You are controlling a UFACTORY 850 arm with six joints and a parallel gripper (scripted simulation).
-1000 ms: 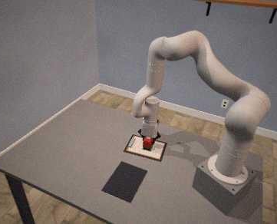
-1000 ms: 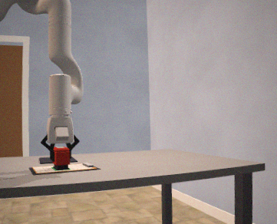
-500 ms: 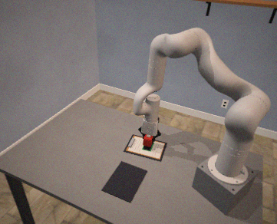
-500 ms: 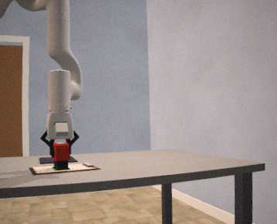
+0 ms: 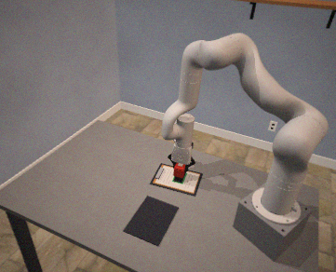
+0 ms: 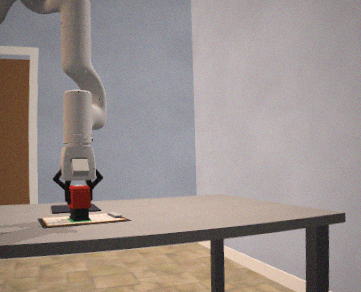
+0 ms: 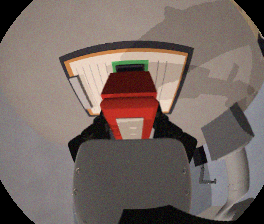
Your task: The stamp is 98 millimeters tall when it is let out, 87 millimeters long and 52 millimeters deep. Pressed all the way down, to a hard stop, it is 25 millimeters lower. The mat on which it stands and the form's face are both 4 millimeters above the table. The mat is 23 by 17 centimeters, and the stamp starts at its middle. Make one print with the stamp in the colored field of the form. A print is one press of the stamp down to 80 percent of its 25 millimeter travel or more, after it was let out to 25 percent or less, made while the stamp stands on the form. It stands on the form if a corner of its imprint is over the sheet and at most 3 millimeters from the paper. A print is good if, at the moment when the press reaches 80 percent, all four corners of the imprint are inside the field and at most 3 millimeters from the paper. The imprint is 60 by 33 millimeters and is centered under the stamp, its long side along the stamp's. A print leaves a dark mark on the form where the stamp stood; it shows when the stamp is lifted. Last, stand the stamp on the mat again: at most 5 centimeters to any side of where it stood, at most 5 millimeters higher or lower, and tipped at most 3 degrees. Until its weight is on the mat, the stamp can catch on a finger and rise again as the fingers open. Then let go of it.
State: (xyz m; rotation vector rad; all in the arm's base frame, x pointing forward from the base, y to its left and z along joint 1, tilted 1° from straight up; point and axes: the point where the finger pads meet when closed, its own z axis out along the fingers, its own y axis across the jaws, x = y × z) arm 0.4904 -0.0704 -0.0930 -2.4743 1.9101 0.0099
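My hand is 40 mm past the mat, 310 mm to the right of it and 70 mm above it. Round my hand: form: 20 mm ahead, 20 mm to the left, 70 mm below; red stamp: 20 mm below.
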